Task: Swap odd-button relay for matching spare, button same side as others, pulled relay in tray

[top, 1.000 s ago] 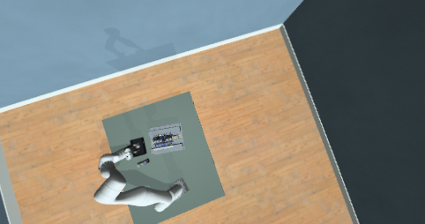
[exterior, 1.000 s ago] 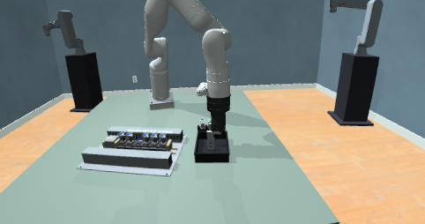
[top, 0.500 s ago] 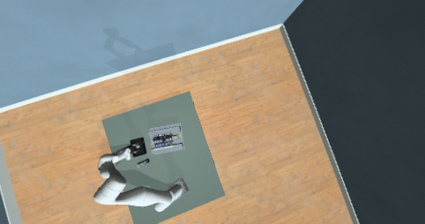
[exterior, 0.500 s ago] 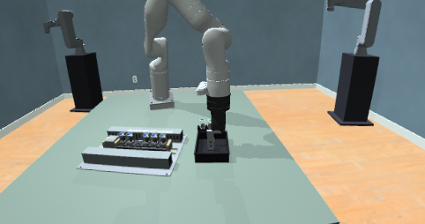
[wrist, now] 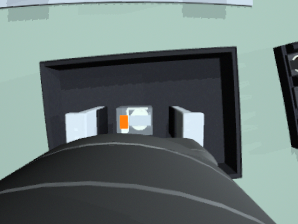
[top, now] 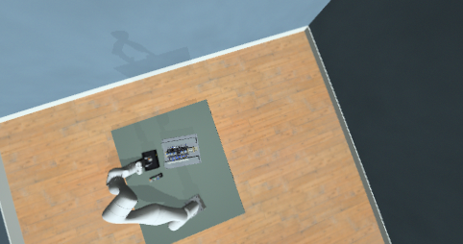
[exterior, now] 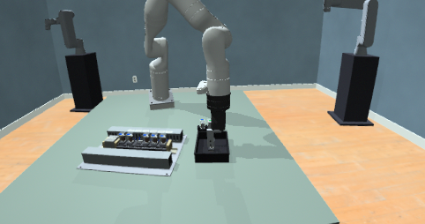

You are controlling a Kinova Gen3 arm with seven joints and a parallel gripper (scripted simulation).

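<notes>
Right now my hand is 30 mm above the black tray. The rest, counted from my hand: small black stand: 160 mm behind, 40 mm below, 20 mm to the right.
</notes>
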